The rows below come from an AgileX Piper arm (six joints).
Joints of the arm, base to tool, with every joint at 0 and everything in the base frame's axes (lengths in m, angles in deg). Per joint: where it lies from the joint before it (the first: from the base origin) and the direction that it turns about. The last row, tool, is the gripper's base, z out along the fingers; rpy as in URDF.
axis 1: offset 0 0 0.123 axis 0 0 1
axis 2: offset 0 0 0 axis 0 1 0
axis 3: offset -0.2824 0 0.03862 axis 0 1 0
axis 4: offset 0.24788 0 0.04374 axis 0.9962 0 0.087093
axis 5: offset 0 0 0 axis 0 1 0
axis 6: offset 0.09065 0 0.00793 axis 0.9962 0 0.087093
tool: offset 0 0 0 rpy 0 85 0
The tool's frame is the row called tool.
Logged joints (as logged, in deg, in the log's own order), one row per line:
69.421 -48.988 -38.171 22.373 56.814 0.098
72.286 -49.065 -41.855 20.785 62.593 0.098
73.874 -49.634 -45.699 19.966 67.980 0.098
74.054 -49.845 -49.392 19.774 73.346 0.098
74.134 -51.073 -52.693 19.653 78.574 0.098
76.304 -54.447 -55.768 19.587 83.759 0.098
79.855 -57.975 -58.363 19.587 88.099 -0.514
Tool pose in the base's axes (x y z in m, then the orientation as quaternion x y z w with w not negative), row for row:
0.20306 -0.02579 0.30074 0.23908 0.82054 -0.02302 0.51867
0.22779 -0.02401 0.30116 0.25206 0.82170 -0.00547 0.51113
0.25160 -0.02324 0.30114 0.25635 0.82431 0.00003 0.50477
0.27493 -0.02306 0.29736 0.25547 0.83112 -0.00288 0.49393
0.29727 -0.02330 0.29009 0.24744 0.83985 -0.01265 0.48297
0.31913 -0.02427 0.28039 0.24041 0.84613 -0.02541 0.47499
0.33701 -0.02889 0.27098 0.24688 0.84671 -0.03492 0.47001
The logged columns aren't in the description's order. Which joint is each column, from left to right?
Columns, left to right: axis 6, axis 4, axis 3, axis 5, axis 2, axis 1.
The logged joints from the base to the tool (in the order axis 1, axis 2, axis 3, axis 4, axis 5, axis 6), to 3 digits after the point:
0.098 56.814 -38.171 -48.988 22.373 69.421
0.098 62.593 -41.855 -49.065 20.785 72.286
0.098 67.980 -45.699 -49.634 19.966 73.874
0.098 73.346 -49.392 -49.845 19.774 74.054
0.098 78.574 -52.693 -51.073 19.653 74.134
0.098 83.759 -55.768 -54.447 19.587 76.304
-0.514 88.099 -58.363 -57.975 19.587 79.855

